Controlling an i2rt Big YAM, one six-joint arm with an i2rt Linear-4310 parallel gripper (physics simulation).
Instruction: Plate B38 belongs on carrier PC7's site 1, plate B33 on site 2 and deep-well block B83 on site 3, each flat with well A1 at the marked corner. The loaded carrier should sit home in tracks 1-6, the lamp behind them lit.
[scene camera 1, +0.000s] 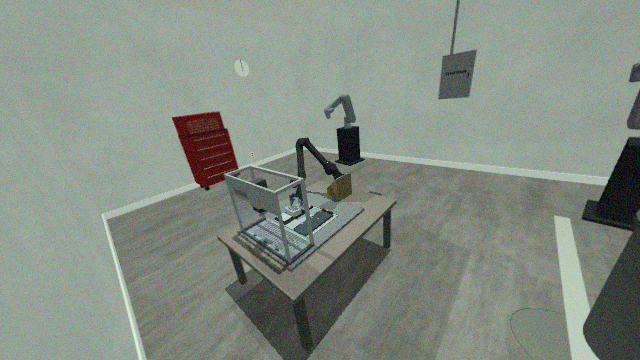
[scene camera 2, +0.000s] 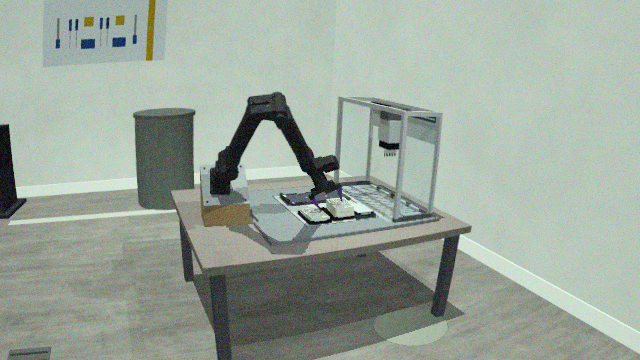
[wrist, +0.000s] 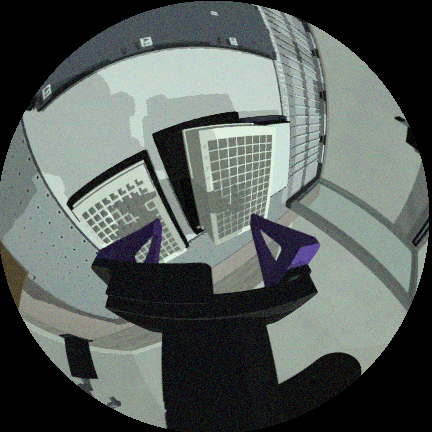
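Pixels of known places: gripper, fingertip midpoint: (scene camera 1: 295, 206) (scene camera 2: 331, 206) (wrist: 205, 220); arm's base at its link origin: (scene camera 1: 340, 179) (scene camera 2: 219, 182).
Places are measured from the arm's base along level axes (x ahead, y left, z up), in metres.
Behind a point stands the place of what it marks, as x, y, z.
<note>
The tall white block (wrist: 245, 185) @(0.521, -0.044, -0.101) (scene camera 2: 340, 207) @(0.498, -0.104, -0.097), with a grid of square wells, stands on a black holder (wrist: 175, 170) @(0.461, -0.022, -0.142). A low white well plate (wrist: 95, 215) @(0.366, -0.032, -0.135) (scene camera 2: 315, 214) @(0.395, -0.089, -0.128) sits in another black holder on its robot-base side. A low white piece (wrist: 283, 160) @(0.632, -0.038, -0.127) (scene camera 2: 363, 211) @(0.614, -0.082, -0.129) shows past the block; I cannot tell whether it is a plate. Labels on them are not readable. The dark carrier (wrist: 190, 22) (scene camera 2: 295, 198) @(0.371, 0.177, -0.142) (scene camera 1: 317, 221) @(0.456, 0.208, -0.143) lies across the white sheet, its A1 marks showing. My gripper (wrist: 205, 220) @(0.471, -0.068, -0.104) (scene camera 2: 330, 204) @(0.471, -0.068, -0.104) is open and empty, low above the pair, one purple finger over the low plate, the other by the block's near end.
The slotted track deck (wrist: 300, 105) @(0.729, 0.074, -0.149) (scene camera 1: 275, 236) lies beside the white sheet (wrist: 190, 75) @(0.495, 0.083, -0.153), under a framed enclosure (scene camera 1: 310, 220) @(0.634, 0.400, 0.042) (scene camera 2: 400, 170) @(0.726, -0.179, 0.078) with upright posts. A multi-tip head (scene camera 2: 390, 132) @(0.789, 0.078, 0.193) hangs inside. The robot base stands on a wooden block (scene camera 2: 227, 215) @(0.025, -0.072, -0.123) (scene camera 1: 340, 187) @(0.067, 0.072, -0.038). No lit lamp is discernible.
</note>
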